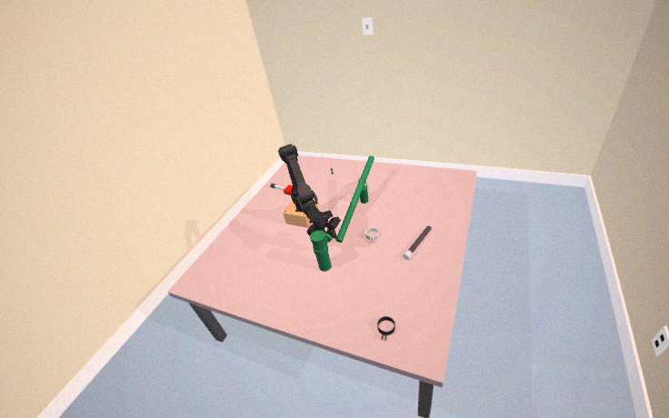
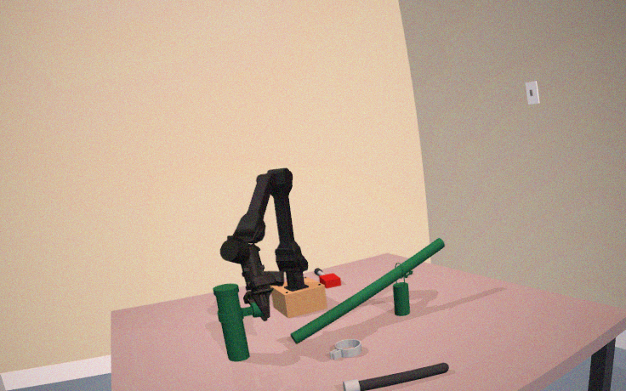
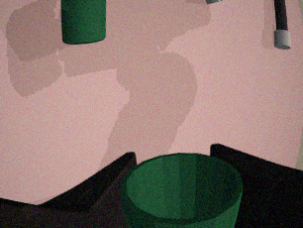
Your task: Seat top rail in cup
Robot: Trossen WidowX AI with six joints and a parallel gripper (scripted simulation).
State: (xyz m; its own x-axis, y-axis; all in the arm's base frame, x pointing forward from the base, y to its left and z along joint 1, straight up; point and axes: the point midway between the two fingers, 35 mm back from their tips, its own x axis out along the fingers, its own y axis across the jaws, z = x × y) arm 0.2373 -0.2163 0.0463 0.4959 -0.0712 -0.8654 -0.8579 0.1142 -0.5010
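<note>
The rail-end cup lies 20 mm behind my gripper tip, 20 mm to the right of it and 30 mm above it. Round my gripper tip: red tool: 520 mm behind, 470 mm to the left, 80 mm below; then grey band: 150 mm ahead, 150 mm to the left, 90 mm below; then short green post: 40 mm ahead, 420 mm to the left, 10 mm above.
</note>
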